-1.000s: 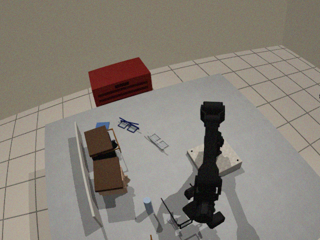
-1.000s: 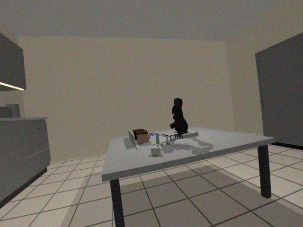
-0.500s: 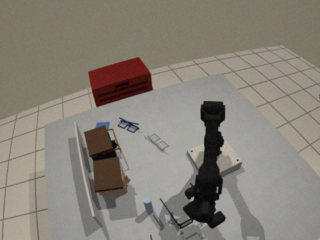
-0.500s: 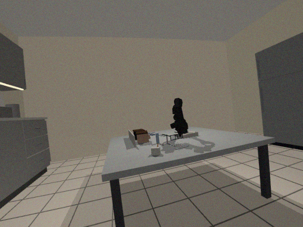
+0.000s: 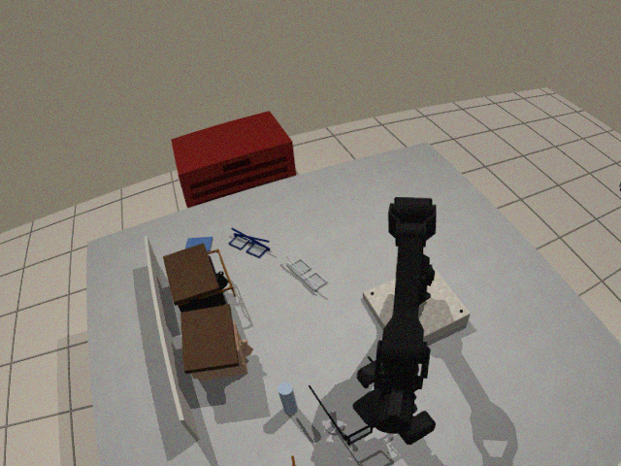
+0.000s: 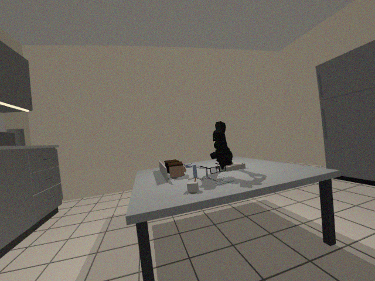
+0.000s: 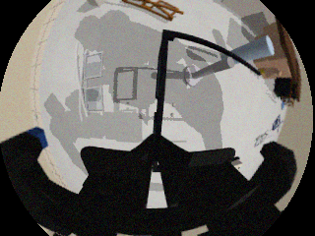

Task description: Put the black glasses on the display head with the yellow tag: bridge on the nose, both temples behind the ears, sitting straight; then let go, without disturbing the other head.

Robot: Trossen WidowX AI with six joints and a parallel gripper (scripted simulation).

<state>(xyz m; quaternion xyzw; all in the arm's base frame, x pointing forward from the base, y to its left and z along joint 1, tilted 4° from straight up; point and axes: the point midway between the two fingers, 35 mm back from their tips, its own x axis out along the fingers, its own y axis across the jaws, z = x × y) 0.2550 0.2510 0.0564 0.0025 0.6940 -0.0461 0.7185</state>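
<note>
My gripper tip is now 140 mm short of the light blue cylinder, 160 mm to the left of it and 10 mm above it. Also, from my gripper tip: grey peg (90 mm ahead, 80 mm to the right, 30 mm below); then white board (300 mm ahead, 490 mm to the right).
</note>
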